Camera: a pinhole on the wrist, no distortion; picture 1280 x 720 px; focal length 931.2 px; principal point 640.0 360.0 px. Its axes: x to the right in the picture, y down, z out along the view. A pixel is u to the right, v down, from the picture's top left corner.
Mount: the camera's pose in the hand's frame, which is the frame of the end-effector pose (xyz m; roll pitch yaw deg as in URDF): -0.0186 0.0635 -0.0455 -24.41 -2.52 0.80
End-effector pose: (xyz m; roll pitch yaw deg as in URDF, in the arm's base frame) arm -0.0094 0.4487 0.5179 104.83 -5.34 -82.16
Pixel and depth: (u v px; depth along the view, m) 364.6 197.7 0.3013
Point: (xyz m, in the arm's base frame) -0.2979 0.5380 0.5773
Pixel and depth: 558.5 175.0 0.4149
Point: -0.4096 0.4740 0.5713
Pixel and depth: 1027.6 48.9 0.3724
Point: -0.3569 0.2829 0.5414
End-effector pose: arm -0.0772 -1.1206 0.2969 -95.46 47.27 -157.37
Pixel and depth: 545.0 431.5 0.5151
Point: 0.3617 -1.3417 0.1299
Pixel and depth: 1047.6 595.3 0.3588
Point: 0.1474 -1.2665 -0.0093
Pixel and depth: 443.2 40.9 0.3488
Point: 0.1955 -1.3397 0.2905
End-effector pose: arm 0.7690 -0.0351 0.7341 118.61 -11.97 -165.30
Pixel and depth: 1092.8 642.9 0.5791
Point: 0.4359 0.4907 0.9868
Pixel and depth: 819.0 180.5 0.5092
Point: 0.5793 0.4268 0.6883
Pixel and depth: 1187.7 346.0 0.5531
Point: 0.3673 0.4339 0.8176
